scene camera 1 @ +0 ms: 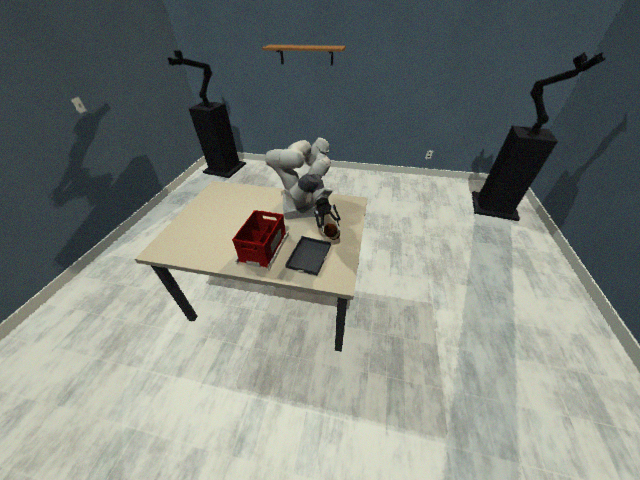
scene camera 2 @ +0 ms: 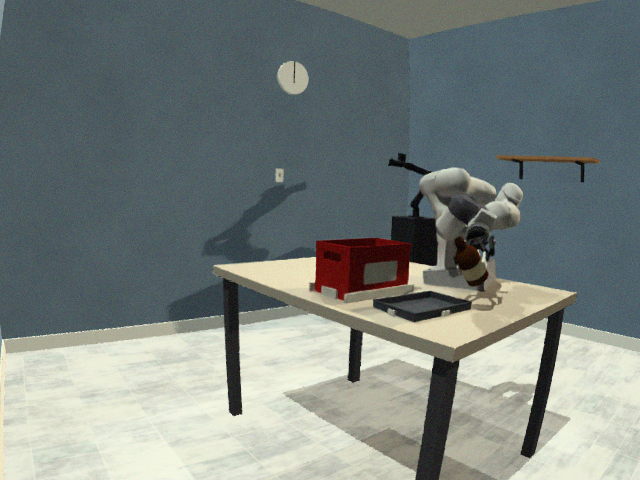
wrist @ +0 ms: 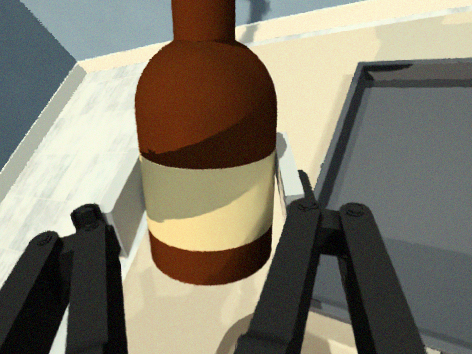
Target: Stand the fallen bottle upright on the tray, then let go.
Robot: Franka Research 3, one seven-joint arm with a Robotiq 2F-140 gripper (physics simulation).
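The brown bottle [scene camera 1: 330, 230] [scene camera 2: 469, 263] [wrist: 207, 125] with a cream label is held in the air above the table, beside the tray. In scene camera 2 it is tilted, with its neck up to the left and its base down to the right. My gripper [scene camera 1: 329, 228] [scene camera 2: 476, 267] [wrist: 210, 160] is shut on the bottle, its pads on both sides of the label. The bottle's neck top is cut off in the wrist view. The dark grey tray [scene camera 1: 302, 270] [scene camera 2: 400, 313] [wrist: 344, 125] lies flat on the table, to the right of the bottle in the wrist view.
A red crate [scene camera 1: 250, 255] [scene camera 2: 330, 273] stands in low light-coloured rails next to the tray. The arm's base stands on the table behind the bottle. Two black pedestals [scene camera 1: 214, 136] [scene camera 1: 516, 170] with black arms stand on the floor. A wooden shelf [scene camera 1: 303, 48] [scene camera 2: 547, 159] hangs on the wall.
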